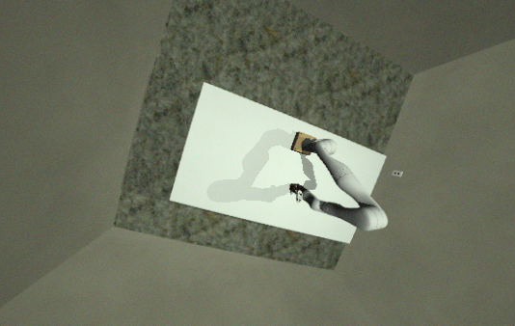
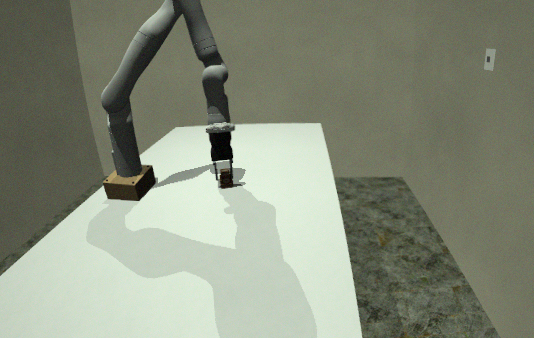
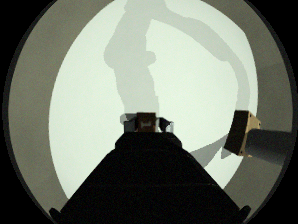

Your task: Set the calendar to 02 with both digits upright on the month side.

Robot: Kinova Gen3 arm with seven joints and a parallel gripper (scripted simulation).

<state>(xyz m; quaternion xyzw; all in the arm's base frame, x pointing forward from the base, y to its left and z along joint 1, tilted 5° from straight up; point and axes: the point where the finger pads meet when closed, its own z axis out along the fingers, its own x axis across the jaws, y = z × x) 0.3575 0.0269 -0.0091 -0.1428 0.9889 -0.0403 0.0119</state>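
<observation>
Right now the brown calendar cube is 2 cm below my hand. From my hand the other things lie so: brown tray 2 cm to the left, 4 cm below.
</observation>
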